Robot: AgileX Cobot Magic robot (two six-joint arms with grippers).
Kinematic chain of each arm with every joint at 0, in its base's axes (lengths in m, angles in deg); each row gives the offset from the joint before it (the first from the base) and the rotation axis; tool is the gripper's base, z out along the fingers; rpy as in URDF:
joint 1: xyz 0 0 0.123 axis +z
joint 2: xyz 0 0 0 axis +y
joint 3: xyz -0.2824 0 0.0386 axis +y
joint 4: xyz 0.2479 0 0.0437 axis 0.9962 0 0.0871
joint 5: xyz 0 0 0 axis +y
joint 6: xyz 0.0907 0 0.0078 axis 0.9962 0 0.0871
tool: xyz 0 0 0 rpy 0 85 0
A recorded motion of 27 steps. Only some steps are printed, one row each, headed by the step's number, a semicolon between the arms.
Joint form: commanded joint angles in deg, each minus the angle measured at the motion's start. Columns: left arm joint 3, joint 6, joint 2, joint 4, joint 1, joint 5; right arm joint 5, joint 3, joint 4, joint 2, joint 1, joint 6.
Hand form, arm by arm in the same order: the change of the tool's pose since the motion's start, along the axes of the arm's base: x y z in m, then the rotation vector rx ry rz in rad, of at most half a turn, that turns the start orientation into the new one. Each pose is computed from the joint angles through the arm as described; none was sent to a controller.
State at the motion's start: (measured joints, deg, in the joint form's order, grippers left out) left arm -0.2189 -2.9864 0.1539 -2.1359 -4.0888 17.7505; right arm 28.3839 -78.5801 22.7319 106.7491 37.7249 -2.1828
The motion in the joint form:
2: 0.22 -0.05 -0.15 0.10 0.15 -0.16; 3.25 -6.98 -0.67 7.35 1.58 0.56
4: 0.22 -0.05 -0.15 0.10 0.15 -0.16; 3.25 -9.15 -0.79 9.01 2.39 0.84
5: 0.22 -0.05 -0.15 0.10 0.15 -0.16; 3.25 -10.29 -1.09 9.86 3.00 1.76
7: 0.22 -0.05 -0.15 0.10 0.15 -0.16; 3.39 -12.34 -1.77 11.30 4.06 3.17
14: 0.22 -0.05 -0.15 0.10 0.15 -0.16; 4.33 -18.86 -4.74 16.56 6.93 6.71
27: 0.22 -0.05 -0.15 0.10 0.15 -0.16; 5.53 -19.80 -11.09 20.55 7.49 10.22
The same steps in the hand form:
2: 0.0000 0.0002 -0.0009 0.0008 -0.0016 0.0031; 0.0127 0.0268 -0.0221 -0.0349 0.0499 0.0445
4: 0.0000 0.0002 -0.0009 0.0008 -0.0016 0.0031; 0.0149 0.0367 -0.0240 -0.0294 0.0441 0.0557
5: 0.0000 0.0002 -0.0009 0.0008 -0.0016 0.0031; 0.0150 0.0428 -0.0250 -0.0246 0.0456 0.0560
7: 0.0000 0.0002 -0.0009 0.0008 -0.0016 0.0031; 0.0149 0.0534 -0.0263 -0.0191 0.0453 0.0609
14: 0.0000 0.0002 -0.0009 0.0008 -0.0016 0.0031; 0.0155 0.0838 -0.0376 -0.0294 0.0424 0.0867
27: 0.0000 0.0002 -0.0009 0.0008 -0.0016 0.0031; 0.0187 0.0867 -0.0691 -0.1333 0.0587 0.0920

